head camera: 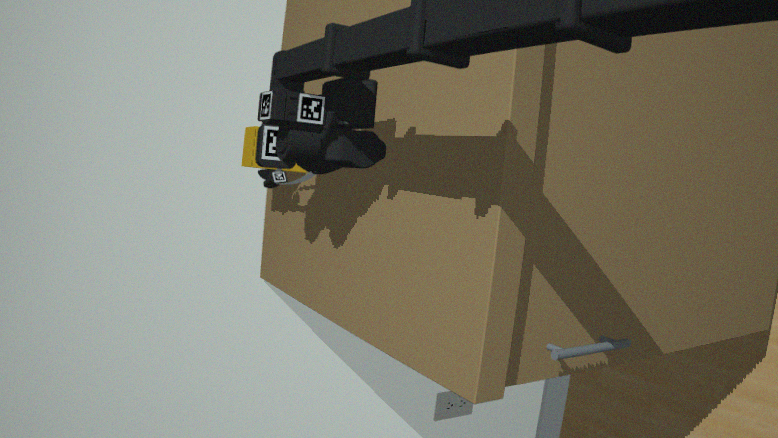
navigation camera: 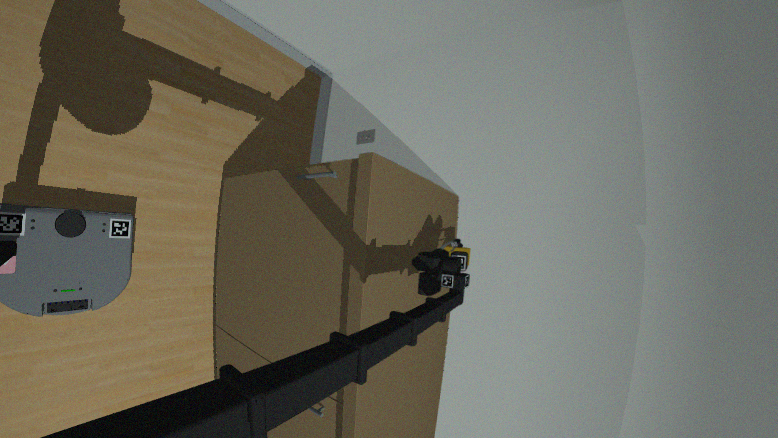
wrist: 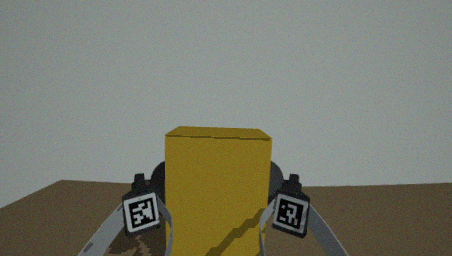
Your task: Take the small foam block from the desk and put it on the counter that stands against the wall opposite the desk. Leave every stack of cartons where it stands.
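Places are measured from the robot's base along level axes (x ahead, y left, z up), in metres.
Pixels of known places: gripper, between the fingertips: [wrist: 217,179]; robot's base, origin of its link: [navigation camera: 71,223].
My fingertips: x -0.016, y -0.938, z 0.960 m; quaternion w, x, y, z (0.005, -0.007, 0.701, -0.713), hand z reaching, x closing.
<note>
For each thing: its middle in the pictures, then the offset to it from my fingertips. "spot": a spot on its surface instead. Level surfaces: height alone.
- yellow foam block, middle of its body: [wrist: 216,196] [head camera: 275,149] [navigation camera: 455,255] dy +0.024, dx +0.000, dz -0.004 m
- brown counter, height of its surface: dz -0.050 m
- handle, a spot on its surface: [head camera: 582,349] [navigation camera: 320,175] spot: dy +0.486, dx +0.192, dz -0.193 m
- wooden floor, height of its surface: dz -0.960 m
A yellow foam block [head camera: 249,146] [navigation camera: 464,252] [wrist: 217,195] stands upright between both fingertips of my gripper [wrist: 217,179], which is shut on it. In the head view the gripper's wrist hides much of the block. The block and gripper are over the back part of the brown counter [head camera: 391,272] [navigation camera: 405,201] [wrist: 390,220], close to the wall. The gap between the block's underside and the counter top is hard to tell. The desk and the carton stacks do not show in these views.
The pale wall [head camera: 136,217] [navigation camera: 544,163] [wrist: 225,65] rises right behind the counter. My extended arm [head camera: 489,27] [navigation camera: 304,364] reaches across the counter. A handle [head camera: 582,349] [navigation camera: 318,175] sticks out of the counter's front. My base [navigation camera: 92,261] stands on the wooden floor [navigation camera: 174,304] in front.
</note>
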